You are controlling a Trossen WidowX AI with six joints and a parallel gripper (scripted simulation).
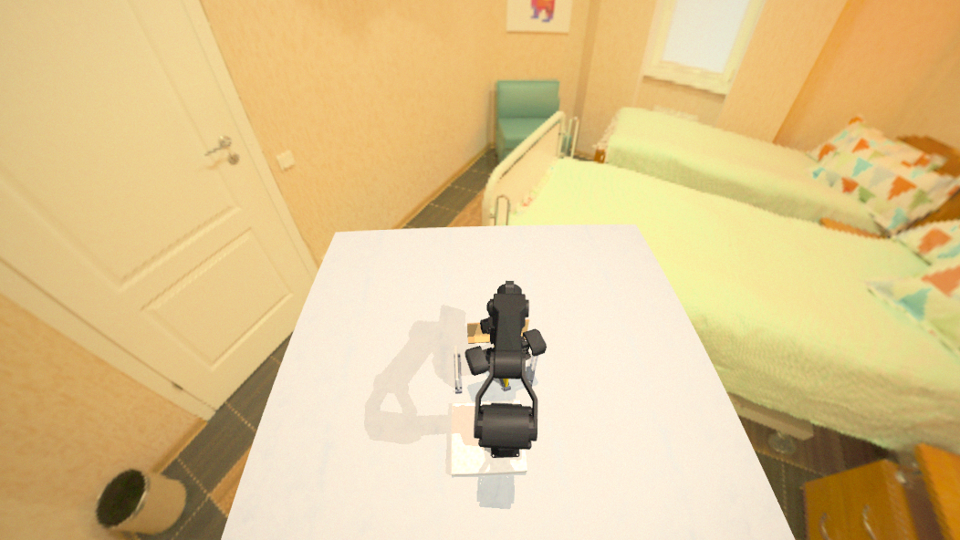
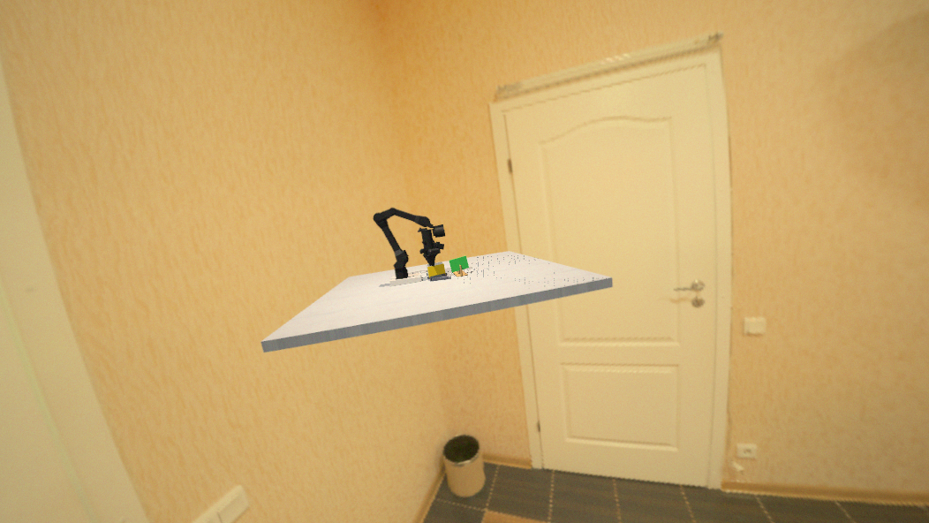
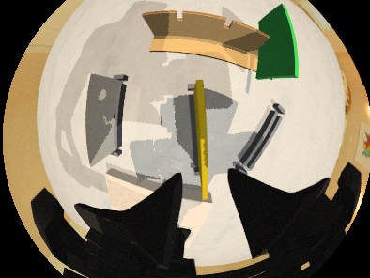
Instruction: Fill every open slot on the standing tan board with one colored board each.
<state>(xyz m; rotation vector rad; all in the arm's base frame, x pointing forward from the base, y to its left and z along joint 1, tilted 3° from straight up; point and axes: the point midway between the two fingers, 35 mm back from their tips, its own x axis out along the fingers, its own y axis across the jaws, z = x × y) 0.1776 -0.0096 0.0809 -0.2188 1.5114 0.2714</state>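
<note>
My gripper tip is now 50 mm above the yellow board, 20 mm short of it and 10 mm to the right of it. The rest, counted from my gripper tip: tan board (150 mm ahead, 40 mm below, 10 mm to the left); then green board (150 mm ahead, 40 mm to the right, 20 mm below).
</note>
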